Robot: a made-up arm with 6 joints. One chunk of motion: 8 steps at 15 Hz.
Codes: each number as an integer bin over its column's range. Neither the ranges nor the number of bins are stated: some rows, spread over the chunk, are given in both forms.
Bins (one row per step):
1: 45 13 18 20 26 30
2: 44 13 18 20 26 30
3: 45 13 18 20 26 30
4: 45 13 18 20 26 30
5: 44 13 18 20 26 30
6: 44 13 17 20 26 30
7: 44 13 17 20 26 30
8: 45 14 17 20 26 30
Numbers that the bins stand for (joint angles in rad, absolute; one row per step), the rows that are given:
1: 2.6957 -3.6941 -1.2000 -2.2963 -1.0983 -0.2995
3: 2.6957 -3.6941 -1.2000 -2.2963 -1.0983 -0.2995
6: 2.4960 -3.6941 -1.2889 -2.2963 -1.0983 -0.2995
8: 2.6957 -3.4944 -1.2889 -2.2963 -1.0983 -0.2995
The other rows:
2: 2.4960 -3.6941 -1.2000 -2.2963 -1.0983 -0.2995
4: 2.6957 -3.6941 -1.2000 -2.2963 -1.0983 -0.2995
5: 2.4960 -3.6941 -1.2000 -2.2963 -1.0983 -0.2995
7: 2.4960 -3.6941 -1.2889 -2.2963 -1.0983 -0.2995

